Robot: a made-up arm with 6 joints. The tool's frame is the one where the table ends. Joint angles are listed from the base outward.
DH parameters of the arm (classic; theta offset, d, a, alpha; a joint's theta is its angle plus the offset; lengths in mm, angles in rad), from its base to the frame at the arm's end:
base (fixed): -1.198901 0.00 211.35 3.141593
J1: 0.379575 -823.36 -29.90 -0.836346
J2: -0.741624 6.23 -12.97 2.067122
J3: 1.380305 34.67 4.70 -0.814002
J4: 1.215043 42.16 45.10 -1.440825
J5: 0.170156 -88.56 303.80 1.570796
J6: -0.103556 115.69 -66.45 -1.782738
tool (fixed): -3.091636 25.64 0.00 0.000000
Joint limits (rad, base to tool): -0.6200..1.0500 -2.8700..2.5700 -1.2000..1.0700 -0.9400..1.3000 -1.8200..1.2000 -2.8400..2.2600
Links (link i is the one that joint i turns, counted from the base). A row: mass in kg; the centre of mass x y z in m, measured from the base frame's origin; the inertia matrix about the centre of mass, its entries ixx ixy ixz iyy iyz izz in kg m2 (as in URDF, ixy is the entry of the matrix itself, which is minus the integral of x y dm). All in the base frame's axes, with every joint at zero. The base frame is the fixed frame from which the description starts. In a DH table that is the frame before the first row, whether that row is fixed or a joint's. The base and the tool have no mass.
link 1: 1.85; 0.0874 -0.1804 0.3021; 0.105 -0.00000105 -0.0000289 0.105 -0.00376 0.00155
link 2: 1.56; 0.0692 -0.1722 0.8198; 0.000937 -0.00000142 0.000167 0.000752 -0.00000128 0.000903
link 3: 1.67; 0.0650 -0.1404 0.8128; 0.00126 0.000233 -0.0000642 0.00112 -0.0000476 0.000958
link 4: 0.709; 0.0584 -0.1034 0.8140; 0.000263 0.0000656 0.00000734 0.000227 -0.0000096 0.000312
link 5: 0.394; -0.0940 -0.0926 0.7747; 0.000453 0 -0.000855 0.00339 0 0.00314
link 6: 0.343; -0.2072 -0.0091 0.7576; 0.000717 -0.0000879 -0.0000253 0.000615 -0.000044 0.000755
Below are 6 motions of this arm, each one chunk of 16 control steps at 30 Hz.
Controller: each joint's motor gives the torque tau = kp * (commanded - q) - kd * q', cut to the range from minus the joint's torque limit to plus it. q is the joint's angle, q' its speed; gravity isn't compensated. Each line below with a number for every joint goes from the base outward.
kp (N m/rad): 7.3 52 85 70 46 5.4
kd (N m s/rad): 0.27 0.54 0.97 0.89 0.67 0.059
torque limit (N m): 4.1 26 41 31 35 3
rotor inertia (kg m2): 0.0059 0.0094 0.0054 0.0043 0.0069 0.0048
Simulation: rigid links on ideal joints. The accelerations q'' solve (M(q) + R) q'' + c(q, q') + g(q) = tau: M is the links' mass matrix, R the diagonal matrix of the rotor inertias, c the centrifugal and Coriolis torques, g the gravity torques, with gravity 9.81 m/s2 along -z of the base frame. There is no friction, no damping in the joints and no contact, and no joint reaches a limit. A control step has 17 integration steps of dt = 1/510 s. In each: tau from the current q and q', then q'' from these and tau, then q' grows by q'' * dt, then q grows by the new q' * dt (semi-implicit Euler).
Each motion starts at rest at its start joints. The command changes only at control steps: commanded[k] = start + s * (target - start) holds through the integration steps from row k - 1 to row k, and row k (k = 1, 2, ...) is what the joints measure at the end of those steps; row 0 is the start. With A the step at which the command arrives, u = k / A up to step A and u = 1 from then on. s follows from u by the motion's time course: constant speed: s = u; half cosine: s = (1 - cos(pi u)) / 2; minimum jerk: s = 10 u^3 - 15 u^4 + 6 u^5; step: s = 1 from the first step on.
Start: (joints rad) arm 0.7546 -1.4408 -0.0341 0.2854 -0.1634 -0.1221
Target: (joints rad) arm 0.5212 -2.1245 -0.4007 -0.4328 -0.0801 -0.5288
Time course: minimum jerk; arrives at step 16
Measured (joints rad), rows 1 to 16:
1: 0.7509 -1.4476 -0.0444 0.2785 -0.1563 -0.1218
2: 0.7482 -1.4666 -0.0579 0.2602 -0.1407 -0.1203
3: 0.7438 -1.4950 -0.0723 0.2351 -0.1305 -0.1253
4: 0.7308 -1.5324 -0.0906 0.1978 -0.1301 -0.1474
5: 0.7090 -1.5830 -0.1166 0.1447 -0.1320 -0.1890
6: 0.6807 -1.6504 -0.1519 0.0766 -0.1261 -0.2427
7: 0.6463 -1.7311 -0.1948 -0.0017 -0.1084 -0.2997
8: 0.6073 -1.8162 -0.2404 -0.0829 -0.0833 -0.3559
9: 0.5691 -1.8959 -0.2832 -0.1613 -0.0613 -0.4114
10: 0.5388 -1.9651 -0.3200 -0.2344 -0.0515 -0.4636
11: 0.5213 -2.0226 -0.3505 -0.3006 -0.0538 -0.5064
12: 0.5181 -2.0681 -0.3751 -0.3564 -0.0607 -0.5339
13: 0.5280 -2.0999 -0.3936 -0.3973 -0.0650 -0.5458
14: 0.5476 -2.1170 -0.4058 -0.4211 -0.0639 -0.5476
15: 0.5722 -2.1218 -0.4118 -0.4299 -0.0591 -0.5461
16: 0.5955 -2.1199 -0.4137 -0.4296 -0.0535 -0.5456

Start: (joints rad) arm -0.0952 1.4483 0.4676 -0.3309 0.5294 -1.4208
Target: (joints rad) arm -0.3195 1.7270 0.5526 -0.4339 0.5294 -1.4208
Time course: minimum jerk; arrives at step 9
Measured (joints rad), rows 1 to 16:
1: -0.0982 1.4563 0.4663 -0.3378 0.5208 -1.4261
2: -0.1078 1.4847 0.4718 -0.3525 0.5093 -1.4375
3: -0.1221 1.5291 0.4842 -0.3691 0.5026 -1.4457
4: -0.1417 1.5832 0.5019 -0.3868 0.5008 -1.4447
5: -0.1680 1.6410 0.5210 -0.4062 0.4999 -1.4369
6: -0.2006 1.6945 0.5370 -0.4267 0.4968 -1.4298
7: -0.2377 1.7339 0.5470 -0.4452 0.4918 -1.4293
8: -0.2764 1.7521 0.5502 -0.4567 0.4888 -1.4351
9: -0.3124 1.7499 0.5494 -0.4582 0.4920 -1.4431
10: -0.3420 1.7391 0.5490 -0.4519 0.5026 -1.4487
11: -0.3616 1.7302 0.5489 -0.4447 0.5145 -1.4488
12: -0.3710 1.7280 0.5483 -0.4426 0.5203 -1.4445
13: -0.3725 1.7321 0.5480 -0.4455 0.5174 -1.4400
14: -0.3670 1.7381 0.5485 -0.4497 0.5093 -1.4389
15: -0.3551 1.7418 0.5499 -0.4517 0.5018 -1.4406
16: -0.3384 1.7418 0.5514 -0.4503 0.4991 -1.4421

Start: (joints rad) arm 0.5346 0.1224 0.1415 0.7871 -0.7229 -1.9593
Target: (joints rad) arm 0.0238 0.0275 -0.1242 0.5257 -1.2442 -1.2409
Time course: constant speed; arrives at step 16
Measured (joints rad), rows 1 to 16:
1: 0.5330 0.1129 0.1277 0.7757 -0.7427 -1.9280
2: 0.5137 0.1155 0.1021 0.7513 -0.7830 -1.8609
3: 0.4809 0.1327 0.0699 0.7217 -0.8331 -1.7959
4: 0.4474 0.1516 0.0353 0.6905 -0.8835 -1.7588
5: 0.4181 0.1639 0.0054 0.6636 -0.9285 -1.7434
6: 0.3940 0.1648 -0.0154 0.6445 -0.9657 -1.7234
7: 0.3744 0.1532 -0.0268 0.6327 -0.9951 -1.6788
8: 0.3563 0.1326 -0.0318 0.6256 -1.0188 -1.6112
9: 0.3351 0.1096 -0.0356 0.6193 -1.0406 -1.5387
10: 0.3063 0.0909 -0.0434 0.6099 -1.0644 -1.4795
11: 0.2671 0.0810 -0.0582 0.5953 -1.0932 -1.4396
12: 0.2178 0.0802 -0.0801 0.5757 -1.1273 -1.4118
13: 0.1620 0.0853 -0.1059 0.5537 -1.1644 -1.3833
14: 0.1052 0.0903 -0.1313 0.5323 -1.2012 -1.3452
15: 0.0528 0.0900 -0.1523 0.5140 -1.2353 -1.2967
16: 0.0077 0.0815 -0.1672 0.4994 -1.2656 -1.2427

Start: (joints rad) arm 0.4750 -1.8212 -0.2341 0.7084 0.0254 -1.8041
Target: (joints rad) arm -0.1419 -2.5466 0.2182 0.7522 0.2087 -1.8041
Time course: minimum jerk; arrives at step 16
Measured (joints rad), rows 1 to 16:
1: 0.4747 -1.8322 -0.2386 0.7020 0.0284 -1.8055
2: 0.4847 -1.8559 -0.2377 0.6912 0.0416 -1.8166
3: 0.5050 -1.8885 -0.2262 0.6853 0.0566 -1.8356
4: 0.5254 -1.9284 -0.2031 0.6839 0.0650 -1.8504
5: 0.5384 -1.9759 -0.1694 0.6860 0.0681 -1.8518
6: 0.5386 -2.0341 -0.1268 0.6902 0.0711 -1.8425
7: 0.5190 -2.1054 -0.0776 0.6954 0.0790 -1.8341
8: 0.4714 -2.1887 -0.0244 0.7017 0.0938 -1.8379
9: 0.3884 -2.2786 0.0311 0.7109 0.1143 -1.8554
10: 0.2669 -2.3668 0.0866 0.7253 0.1364 -1.8757
11: 0.1114 -2.4454 0.1393 0.7454 0.1565 -1.8821
12: -0.0628 -2.5104 0.1850 0.7680 0.1751 -1.8649
13: -0.2339 -2.5631 0.2195 0.7867 0.1968 -1.8311
14: -0.3811 -2.6055 0.2397 0.7948 0.2255 -1.8007
15: -0.4900 -2.6359 0.2456 0.7896 0.2581 -1.7925
16: -0.5498 -2.6500 0.2412 0.7749 0.2840 -1.8097

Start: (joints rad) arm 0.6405 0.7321 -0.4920 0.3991 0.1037 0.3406
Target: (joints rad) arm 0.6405 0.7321 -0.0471 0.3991 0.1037 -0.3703
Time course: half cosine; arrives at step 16
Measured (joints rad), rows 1 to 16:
1: 0.6382 0.7413 -0.4917 0.3903 0.0952 0.3386
2: 0.6333 0.7545 -0.4874 0.3745 0.0776 0.3361
3: 0.6262 0.7616 -0.4719 0.3641 0.0652 0.3268
4: 0.6181 0.7609 -0.4439 0.3641 0.0659 0.2943
5: 0.6109 0.7550 -0.4063 0.3710 0.0751 0.2284
6: 0.6063 0.7490 -0.3637 0.3784 0.0843 0.1378
7: 0.6050 0.7468 -0.3201 0.3820 0.0889 0.0445
8: 0.6073 0.7488 -0.2775 0.3810 0.0886 -0.0326
9: 0.6129 0.7531 -0.2364 0.3775 0.0857 -0.0906
10: 0.6214 0.7574 -0.1969 0.3742 0.0829 -0.1401
11: 0.6324 0.7599 -0.1596 0.3728 0.0816 -0.1934
12: 0.6451 0.7603 -0.1257 0.3738 0.0821 -0.2527
13: 0.6586 0.7592 -0.0969 0.3765 0.0837 -0.3099
14: 0.6714 0.7578 -0.0752 0.3791 0.0855 -0.3527
15: 0.6822 0.7574 -0.0624 0.3803 0.0865 -0.3736
16: 0.6899 0.7583 -0.0591 0.3797 0.0864 -0.3728

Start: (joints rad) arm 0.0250 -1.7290 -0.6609 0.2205 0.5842 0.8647
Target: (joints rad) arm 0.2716 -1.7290 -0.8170 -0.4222 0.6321 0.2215
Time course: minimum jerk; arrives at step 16
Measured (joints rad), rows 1 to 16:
1: 0.0196 -1.7297 -0.6672 0.2153 0.5840 0.8708
2: 0.0150 -1.7328 -0.6708 0.2029 0.5875 0.8809
3: 0.0117 -1.7324 -0.6760 0.1825 0.5908 0.8732
4: 0.0105 -1.7291 -0.6839 0.1490 0.5921 0.8333
5: 0.0144 -1.7273 -0.6950 0.1007 0.5923 0.7646
6: 0.0266 -1.7271 -0.7095 0.0387 0.5933 0.6829
7: 0.0496 -1.7273 -0.7268 -0.0330 0.5959 0.6031
8: 0.0838 -1.7274 -0.7456 -0.1095 0.5995 0.5306
9: 0.1271 -1.7275 -0.7645 -0.1860 0.6035 0.4627
10: 0.1755 -1.7277 -0.7825 -0.2576 0.6087 0.3961
11: 0.2242 -1.7270 -0.7986 -0.3194 0.6154 0.3331
12: 0.2689 -1.7248 -0.8118 -0.3677 0.6232 0.2799
13: 0.3061 -1.7213 -0.8211 -0.4005 0.6306 0.2422
14: 0.3330 -1.7177 -0.8262 -0.4184 0.6360 0.2218
15: 0.3469 -1.7151 -0.8274 -0.4240 0.6384 0.2158
16: 0.3462 -1.7140 -0.8258 -0.4223 0.6375 0.2179

